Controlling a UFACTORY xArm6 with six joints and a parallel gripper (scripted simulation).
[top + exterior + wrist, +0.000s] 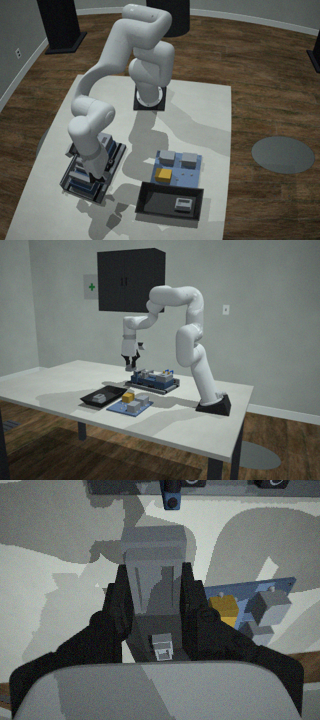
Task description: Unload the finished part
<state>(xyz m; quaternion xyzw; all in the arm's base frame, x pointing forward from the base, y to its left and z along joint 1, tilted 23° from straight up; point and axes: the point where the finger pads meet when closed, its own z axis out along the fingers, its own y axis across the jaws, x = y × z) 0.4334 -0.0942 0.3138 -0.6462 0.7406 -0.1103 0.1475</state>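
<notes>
Right now my hand is 200 mm to the right of the yellow block, 130 mm above it and 90 mm past it. Also, from my hand: grey actuator 200 mm behind, 80 mm below, 70 mm to the right; then blue fixture plate 250 mm to the left, 150 mm below, 140 mm behind; then silver rod 120 mm behind, 90 mm to the right, 80 mm below.
</notes>
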